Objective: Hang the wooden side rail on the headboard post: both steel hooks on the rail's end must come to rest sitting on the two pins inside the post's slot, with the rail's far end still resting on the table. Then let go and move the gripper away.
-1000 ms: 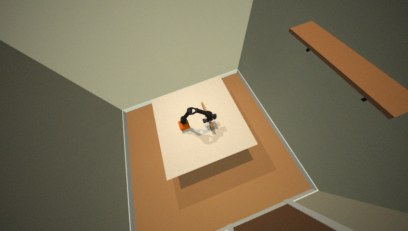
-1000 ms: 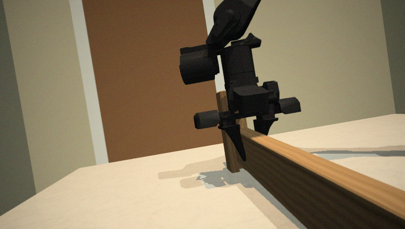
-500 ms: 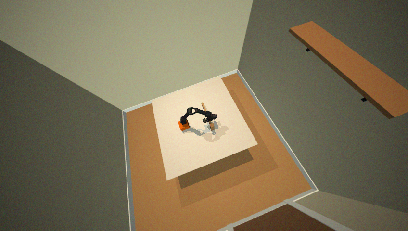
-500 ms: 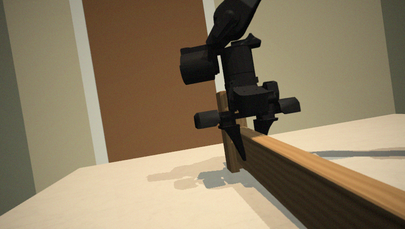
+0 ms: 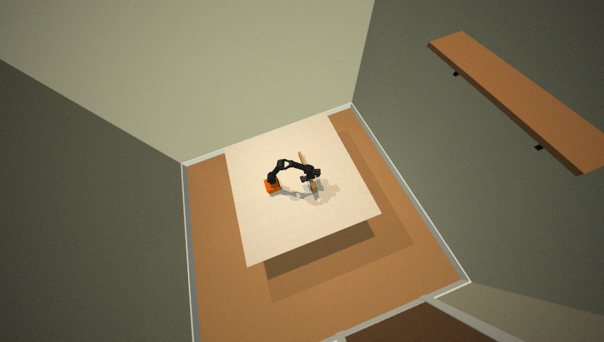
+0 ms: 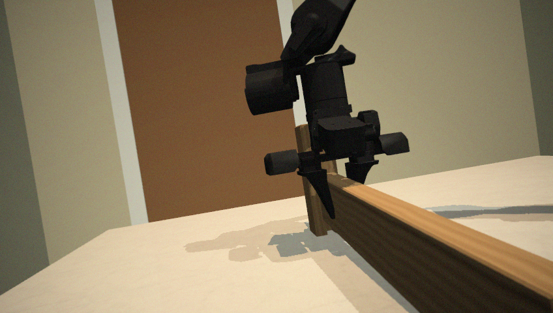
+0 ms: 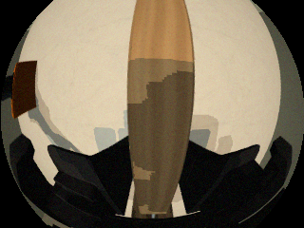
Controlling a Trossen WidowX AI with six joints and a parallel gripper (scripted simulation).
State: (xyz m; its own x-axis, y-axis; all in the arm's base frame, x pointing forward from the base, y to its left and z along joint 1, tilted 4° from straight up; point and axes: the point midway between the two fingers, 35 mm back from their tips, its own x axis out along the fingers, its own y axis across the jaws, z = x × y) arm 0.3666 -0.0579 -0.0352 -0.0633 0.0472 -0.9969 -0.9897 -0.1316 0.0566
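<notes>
Now: gripper tip 11 cm to the left of the wooden headboard post, 4 cm below it and 1 cm short of it.
</notes>
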